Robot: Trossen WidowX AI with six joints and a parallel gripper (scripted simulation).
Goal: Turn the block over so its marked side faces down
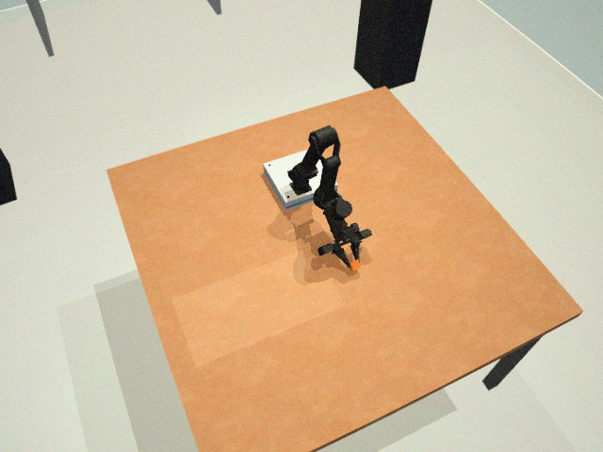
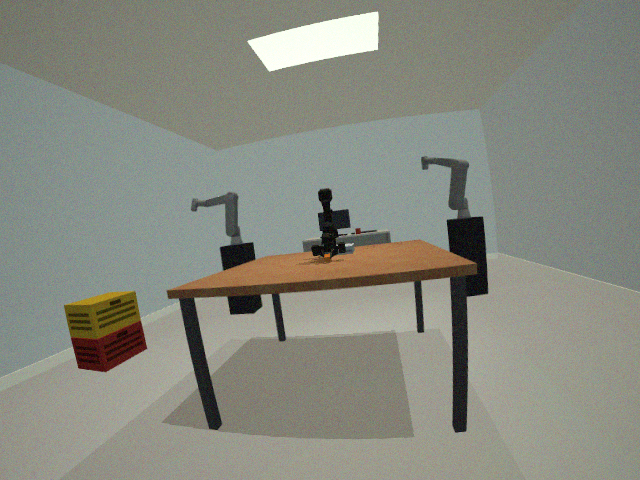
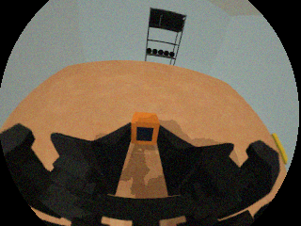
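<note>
The block is 10 mm behind my gripper tip.
</note>
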